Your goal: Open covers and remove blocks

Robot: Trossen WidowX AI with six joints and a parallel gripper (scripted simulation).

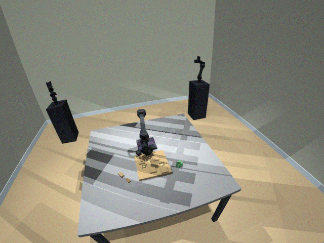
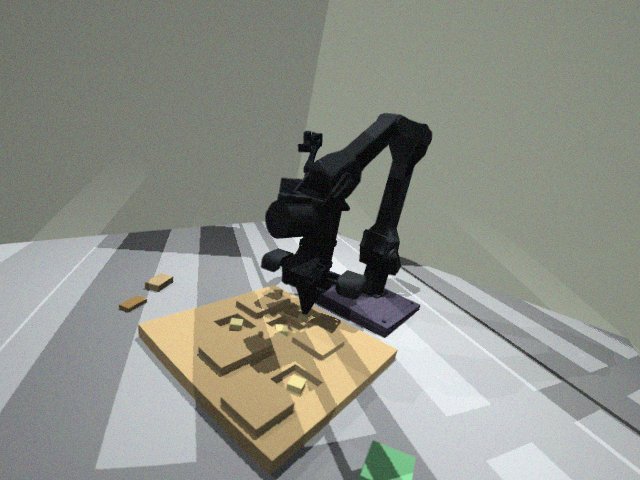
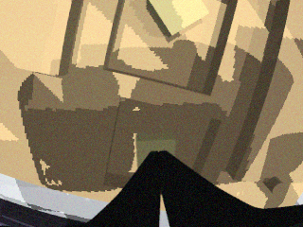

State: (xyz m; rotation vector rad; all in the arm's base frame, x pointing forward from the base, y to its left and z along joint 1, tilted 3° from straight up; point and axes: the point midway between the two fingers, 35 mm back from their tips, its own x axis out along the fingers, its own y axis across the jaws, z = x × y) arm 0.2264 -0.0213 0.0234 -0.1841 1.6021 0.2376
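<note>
Now: the green cube 270 mm to the left of my gripper tip and 200 mm ahead of it.
</note>
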